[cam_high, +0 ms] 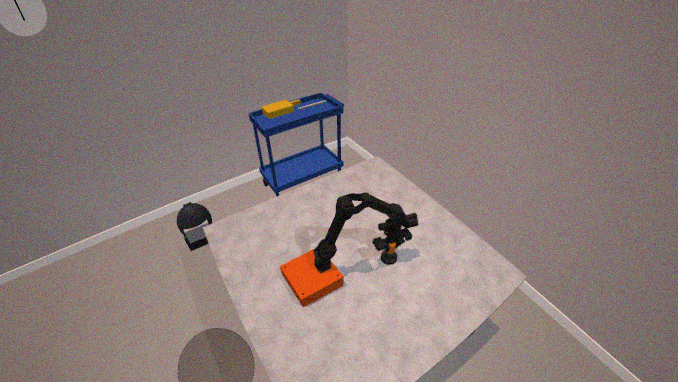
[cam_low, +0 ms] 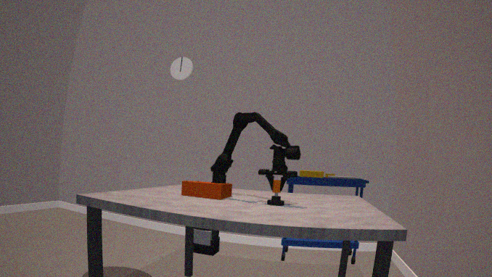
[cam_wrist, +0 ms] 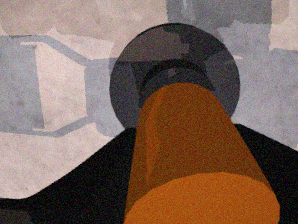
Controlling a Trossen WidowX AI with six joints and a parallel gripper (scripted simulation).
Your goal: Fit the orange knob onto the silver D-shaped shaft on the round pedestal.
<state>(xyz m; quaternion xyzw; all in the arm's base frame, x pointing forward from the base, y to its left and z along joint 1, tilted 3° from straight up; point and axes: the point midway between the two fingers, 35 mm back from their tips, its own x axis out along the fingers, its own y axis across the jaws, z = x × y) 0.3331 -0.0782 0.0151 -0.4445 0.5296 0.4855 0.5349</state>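
My gripper tip is 3 cm below the orange knob. Also, from my gripper tip: pedestal: 4 cm below.
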